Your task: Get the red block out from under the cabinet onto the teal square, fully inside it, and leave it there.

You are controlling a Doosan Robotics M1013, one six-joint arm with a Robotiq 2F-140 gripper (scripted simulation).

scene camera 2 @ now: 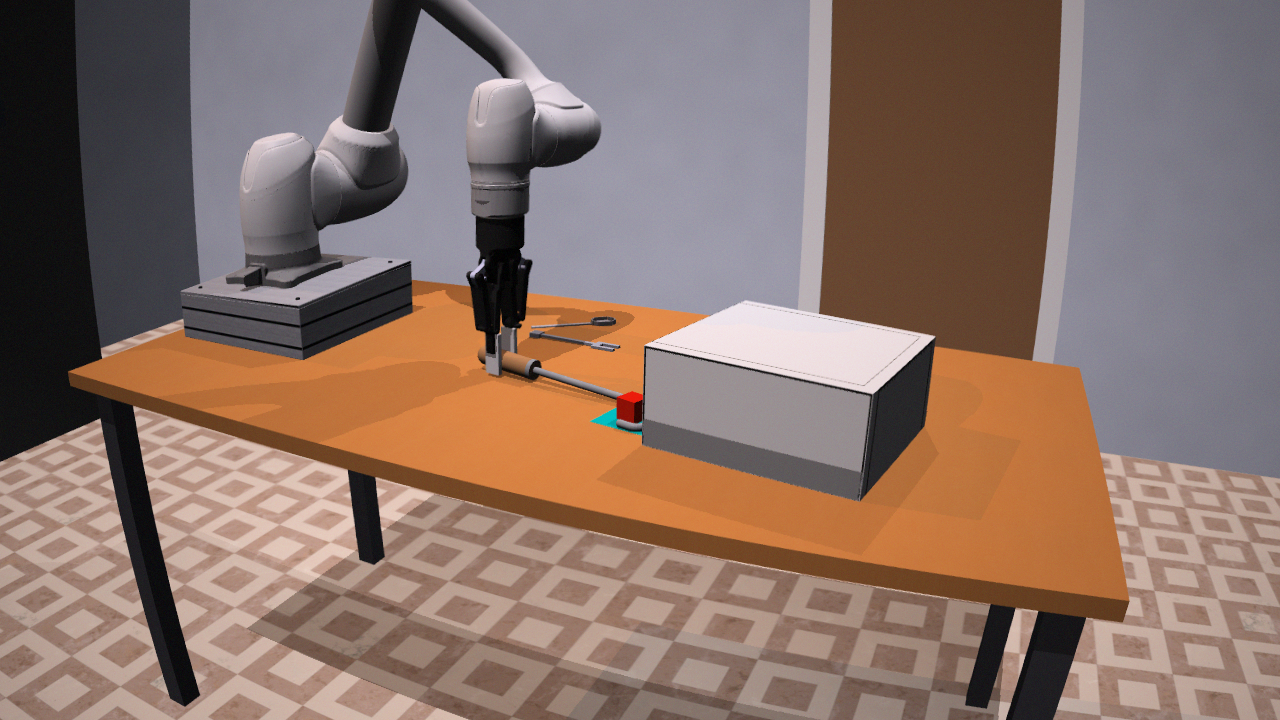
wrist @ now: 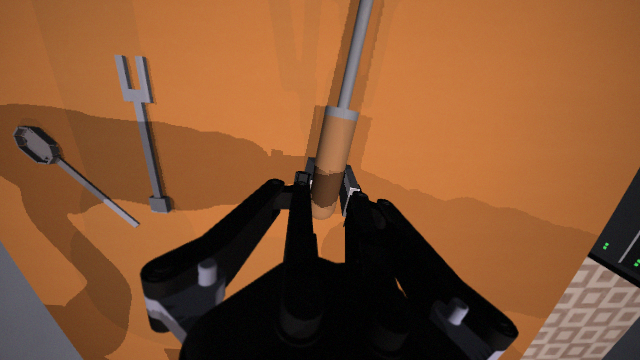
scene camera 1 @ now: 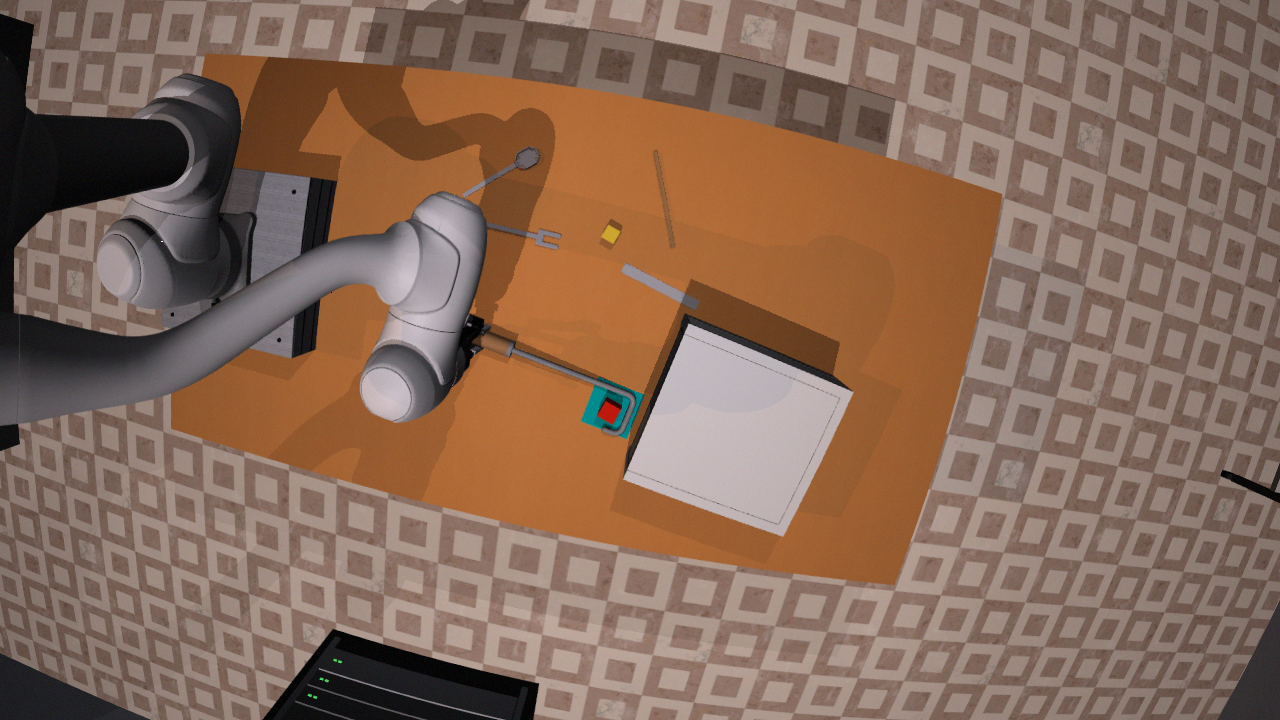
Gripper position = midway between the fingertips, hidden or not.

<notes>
In view: my gripper (scene camera 2: 501, 370), a red block (scene camera 2: 629, 406), a hook tool (scene camera 1: 491, 341) and a fork tool (wrist: 159, 204).
The hook tool also shows in scene camera 2 (scene camera 2: 526, 367). My gripper is seen too in the wrist view (wrist: 326, 172) and in scene camera 1 (scene camera 1: 480, 334). The wrist view does not show the red block: it is out of frame.
</notes>
